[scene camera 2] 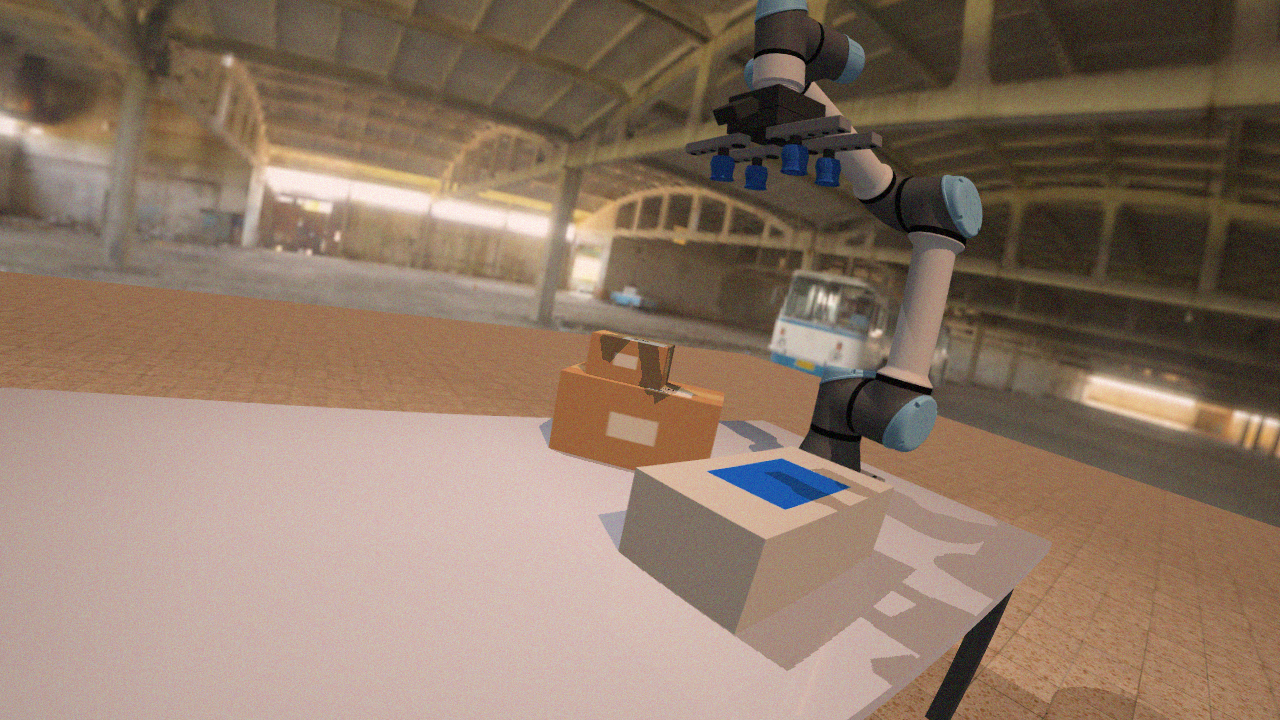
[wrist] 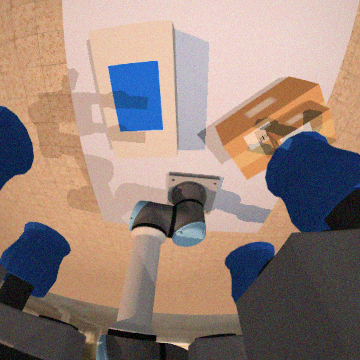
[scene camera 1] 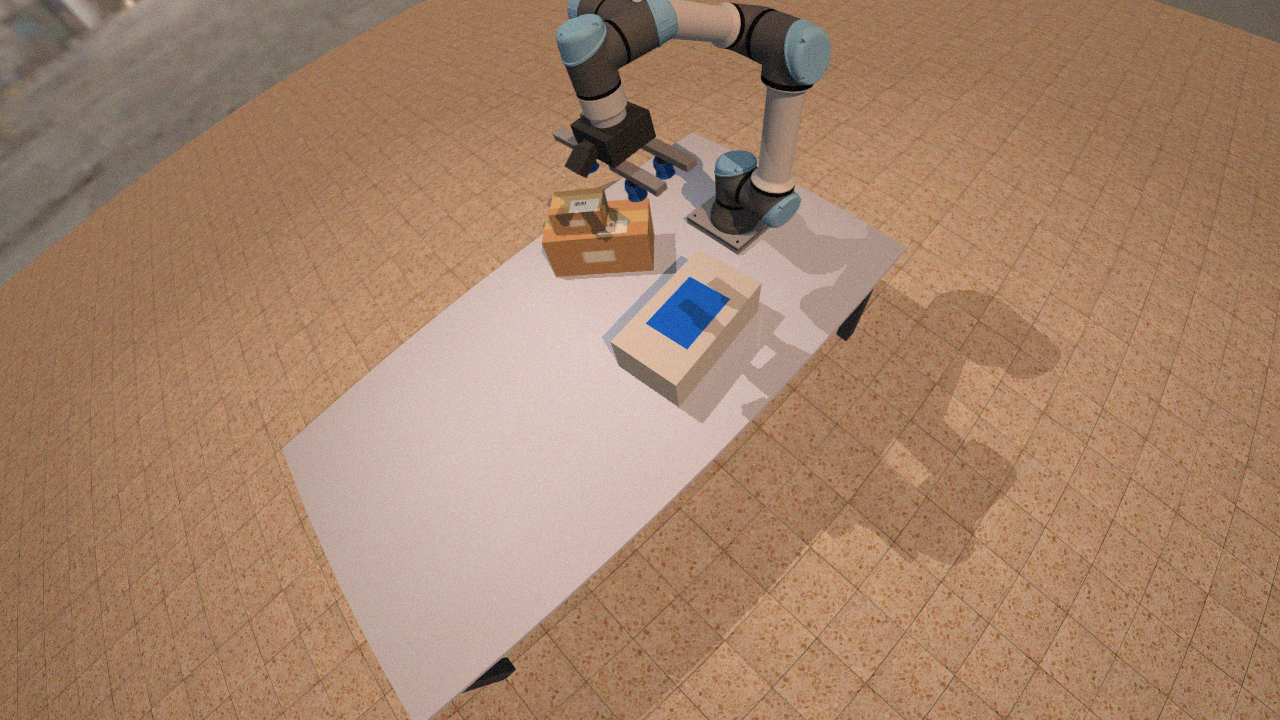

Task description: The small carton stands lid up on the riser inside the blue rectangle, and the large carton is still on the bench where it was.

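The small carton sits on top of the large carton, towards one end. The large carton stands on the bench. The beige riser stands beside it, with the blue rectangle on its top. The rectangle bears no carton; an arm shadow crosses it. My gripper is open, its blue cups holding nothing, high above the cartons. In the wrist view a cup partly hides the cartons.
The arm's base plate is fixed to the bench near the riser and the large carton. The large carton stands near the bench's long edge. Arm shadows fall over the riser, the cartons, the bench and the floor.
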